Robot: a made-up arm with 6 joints. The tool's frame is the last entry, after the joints.
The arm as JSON. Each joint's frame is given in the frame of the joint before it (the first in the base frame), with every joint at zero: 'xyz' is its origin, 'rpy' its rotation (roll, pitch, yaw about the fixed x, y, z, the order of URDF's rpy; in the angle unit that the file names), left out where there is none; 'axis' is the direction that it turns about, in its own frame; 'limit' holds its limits. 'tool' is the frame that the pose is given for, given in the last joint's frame.
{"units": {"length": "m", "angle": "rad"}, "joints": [
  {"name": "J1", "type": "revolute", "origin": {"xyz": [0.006, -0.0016, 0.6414]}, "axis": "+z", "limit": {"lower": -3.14, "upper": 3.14}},
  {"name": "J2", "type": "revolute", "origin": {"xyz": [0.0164, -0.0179, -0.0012], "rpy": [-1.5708, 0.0, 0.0]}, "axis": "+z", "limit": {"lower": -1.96, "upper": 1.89}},
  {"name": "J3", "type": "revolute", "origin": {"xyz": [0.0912, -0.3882, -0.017], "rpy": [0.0, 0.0, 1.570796]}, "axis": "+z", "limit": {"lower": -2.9, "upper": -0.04}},
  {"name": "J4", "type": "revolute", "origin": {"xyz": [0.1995, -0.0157, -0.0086], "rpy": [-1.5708, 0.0, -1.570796]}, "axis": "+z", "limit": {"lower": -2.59, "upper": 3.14}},
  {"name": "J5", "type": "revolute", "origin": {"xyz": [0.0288, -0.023, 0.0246], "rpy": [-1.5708, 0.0, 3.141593]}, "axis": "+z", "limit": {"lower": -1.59, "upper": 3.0}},
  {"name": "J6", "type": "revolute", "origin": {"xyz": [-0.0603, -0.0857, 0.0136], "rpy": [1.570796, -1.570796, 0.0]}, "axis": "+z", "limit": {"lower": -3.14, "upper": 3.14}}
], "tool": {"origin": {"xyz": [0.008, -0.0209, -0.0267], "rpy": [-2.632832, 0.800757, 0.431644]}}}
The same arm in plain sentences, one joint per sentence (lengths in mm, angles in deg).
The arm has six revolute joints in a row. What follows holds with every joint at zero, and every direction is one of the base frame's.
The first joint is mounted 6 mm along +x and 1.6 mm along -y and 641.4 mm along +z from the base frame's origin and turns about +z, from -179.91 to 179.91 deg.
The second joint is mounted 16.4 mm along +x and 17.9 mm along -y and 1.2 mm along -z from the first joint and turns about +y, from -112.3 to 108.29 deg.
The third joint is mounted 91.2 mm along +x and 17 mm along -y and 388.2 mm along +z from the second joint and turns about +y, from -166.16 to -2.29 deg.
The fourth joint is mounted 15.7 mm along +x and 8.6 mm along -y and 199.5 mm along -z from the third joint and turns about -z, from -148.4 to 179.91 deg.
The fifth joint is mounted 28.8 mm along +x and 23 mm along +y and 24.6 mm along -z from the fourth joint and turns about +y, from -91.1 to 171.89 deg.
The sixth joint is mounted 60.3 mm along +x and 13.6 mm along +y and 85.7 mm along -z from the fifth joint and turns about -z, from -179.91 to 179.91 deg.
The tool frame, which is the frame that the pose is given for, is mounted 20.9 mm along -x and 8 mm along +y and 26.7 mm along +z from the sixth joint; its axes are the base frame's turned by roll 29.15, pitch -45.88 and yaw 65.27 deg (as in URDF: about the fixed x, then y, then z).

